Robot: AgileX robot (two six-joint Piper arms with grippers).
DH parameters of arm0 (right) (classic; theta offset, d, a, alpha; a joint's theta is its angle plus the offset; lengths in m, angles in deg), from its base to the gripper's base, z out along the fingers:
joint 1: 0 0.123 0 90
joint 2: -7.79 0 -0.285 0
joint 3: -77.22 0 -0.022 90
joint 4: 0 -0.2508 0 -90
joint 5: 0 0 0.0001 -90
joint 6: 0 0.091 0 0
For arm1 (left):
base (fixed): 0 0 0 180
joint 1: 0 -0.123 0 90
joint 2: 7.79 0 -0.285 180
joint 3: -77.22 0 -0.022 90
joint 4: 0 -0.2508 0 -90
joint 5: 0 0 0.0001 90
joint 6: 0 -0.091 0 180
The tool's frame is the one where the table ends.
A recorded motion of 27 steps. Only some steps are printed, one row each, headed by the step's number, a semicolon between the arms.
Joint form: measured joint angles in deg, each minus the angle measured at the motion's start. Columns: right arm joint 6, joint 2, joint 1, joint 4, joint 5, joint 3; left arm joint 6, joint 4, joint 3, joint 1, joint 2, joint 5.
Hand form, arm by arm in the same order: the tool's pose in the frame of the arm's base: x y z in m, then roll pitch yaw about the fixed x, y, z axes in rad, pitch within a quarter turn. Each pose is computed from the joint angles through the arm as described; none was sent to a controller.
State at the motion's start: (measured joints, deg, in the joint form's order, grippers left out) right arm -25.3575 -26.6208 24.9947 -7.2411 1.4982 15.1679; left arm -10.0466 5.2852 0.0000 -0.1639 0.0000 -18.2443
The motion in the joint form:
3: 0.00 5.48 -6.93 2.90 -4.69 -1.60; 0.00 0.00 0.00 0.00 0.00 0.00
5: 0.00 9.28 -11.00 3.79 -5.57 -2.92; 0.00 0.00 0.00 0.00 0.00 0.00
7: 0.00 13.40 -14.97 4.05 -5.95 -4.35; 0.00 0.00 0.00 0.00 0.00 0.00
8: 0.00 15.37 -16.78 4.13 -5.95 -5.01; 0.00 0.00 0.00 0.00 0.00 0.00
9: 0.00 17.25 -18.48 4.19 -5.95 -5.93; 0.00 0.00 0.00 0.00 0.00 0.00
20: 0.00 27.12 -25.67 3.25 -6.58 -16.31; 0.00 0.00 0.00 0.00 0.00 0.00
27: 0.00 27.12 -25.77 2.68 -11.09 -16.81; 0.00 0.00 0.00 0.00 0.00 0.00
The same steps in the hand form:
3: 0.0879 0.0291 0.2623 -1.8454 1.1913 -1.5072; 0.0541 -0.0025 0.1845 2.8090 1.3272 2.7729
5: 0.0810 0.0206 0.2589 -1.7637 1.1821 -1.5011; 0.0541 -0.0025 0.1845 2.8090 1.3272 2.7729
7: 0.0732 0.0134 0.2554 -1.6565 1.1826 -1.4709; 0.0541 -0.0025 0.1845 2.8090 1.3272 2.7729
8: 0.0695 0.0104 0.2540 -1.5961 1.1823 -1.4466; 0.0541 -0.0025 0.1845 2.8090 1.3272 2.7729
9: 0.0662 0.0079 0.2508 -1.5519 1.1812 -1.4355; 0.0541 -0.0025 0.1845 2.8090 1.3272 2.7729
20: 0.0567 -0.0001 0.1989 -1.6054 1.1975 -1.6086; 0.0541 -0.0025 0.1845 2.8090 1.3272 2.7729
27: 0.0566 0.0004 0.1888 -1.8457 1.1952 -1.8276; 0.0541 -0.0025 0.1845 2.8090 1.3272 2.7729

